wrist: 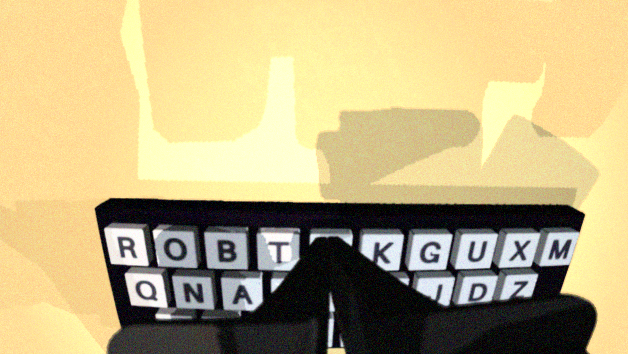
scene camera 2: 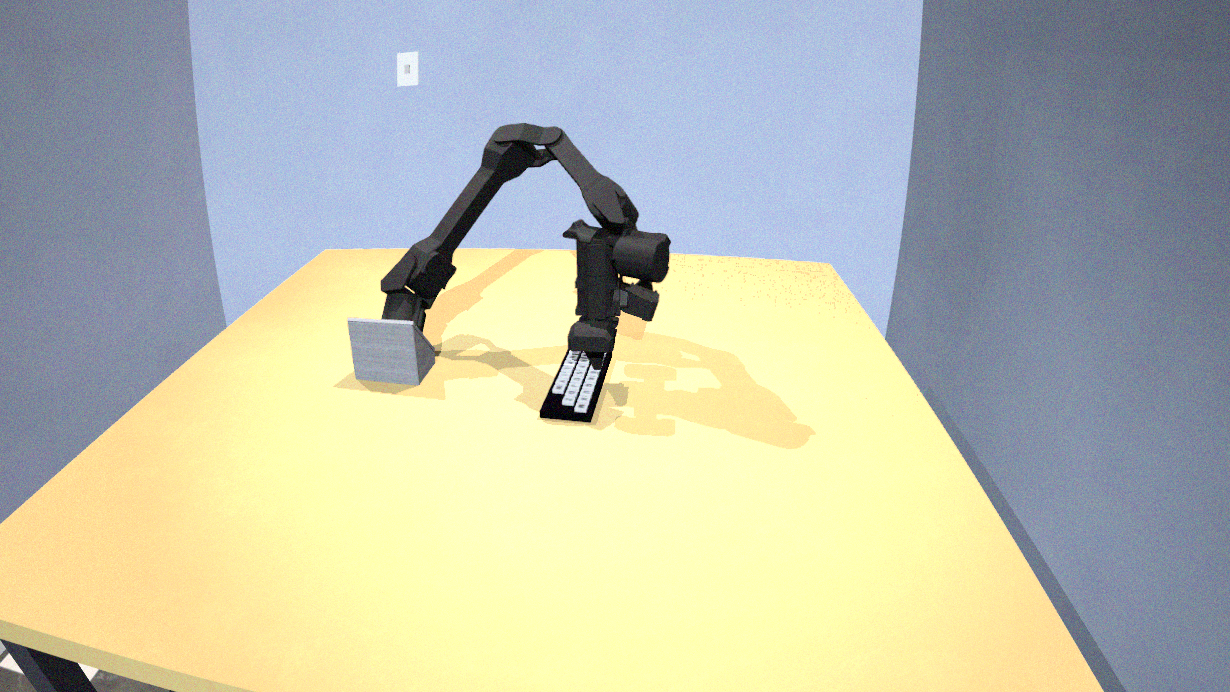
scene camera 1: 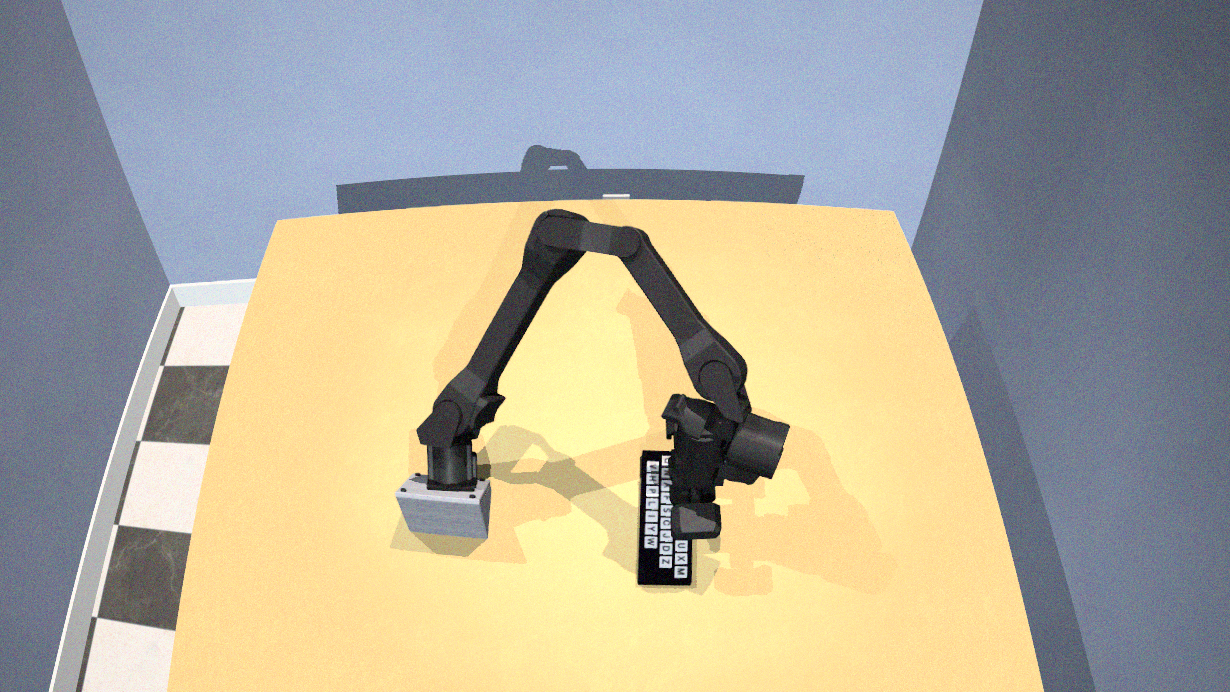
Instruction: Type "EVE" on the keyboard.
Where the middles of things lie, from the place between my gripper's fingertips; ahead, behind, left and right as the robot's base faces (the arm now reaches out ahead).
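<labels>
With the black keyboard (wrist: 166, 258) as my reference, I find my hand 1 cm above it, 3 cm past it and 1 cm to the left of it.
</labels>
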